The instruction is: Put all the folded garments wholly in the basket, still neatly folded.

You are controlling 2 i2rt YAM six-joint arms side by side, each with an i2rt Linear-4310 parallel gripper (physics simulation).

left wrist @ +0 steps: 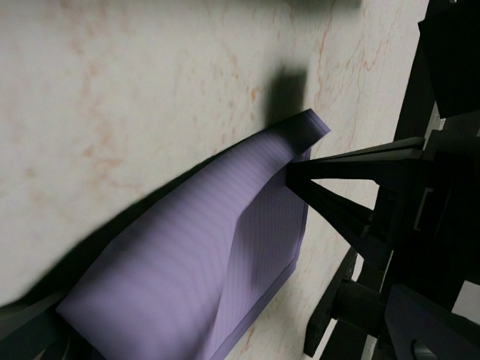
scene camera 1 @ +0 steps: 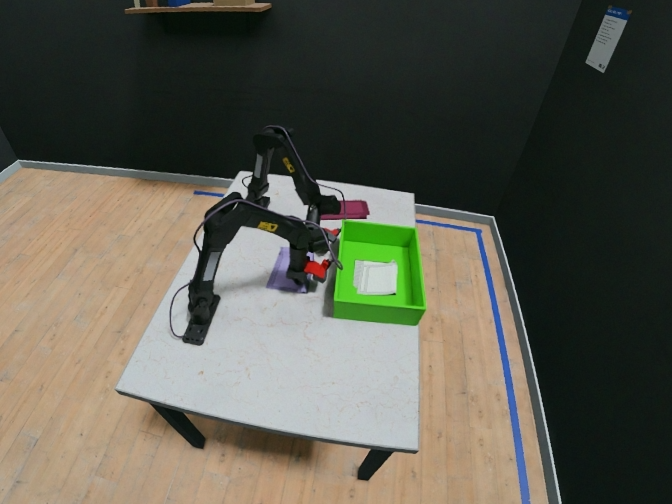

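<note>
A folded white garment [scene camera 1: 379,277] lies flat inside the green basket [scene camera 1: 377,313]. A folded purple garment [scene camera 1: 280,273] [left wrist: 165,260] is on the table left of the basket; one end is curled up and creased. A folded maroon garment [scene camera 1: 355,209] lies behind the basket, partly behind an arm. My right gripper [scene camera 1: 297,278] [left wrist: 286,174] is shut on the purple garment's edge, where the creases meet. My left gripper [left wrist: 240,295] is open, its fingers wide apart on either side of the purple garment; one fingertip is at its corner. In the scene view its fingers are hidden behind the right arm.
The two arms cross close together over the table, left of the basket. The basket's left wall [scene camera 1: 337,282] stands close beside the right wrist. The pale table [scene camera 1: 271,368] has its right edge just beside the basket. A wall shelf [scene camera 1: 200,8] hangs far behind.
</note>
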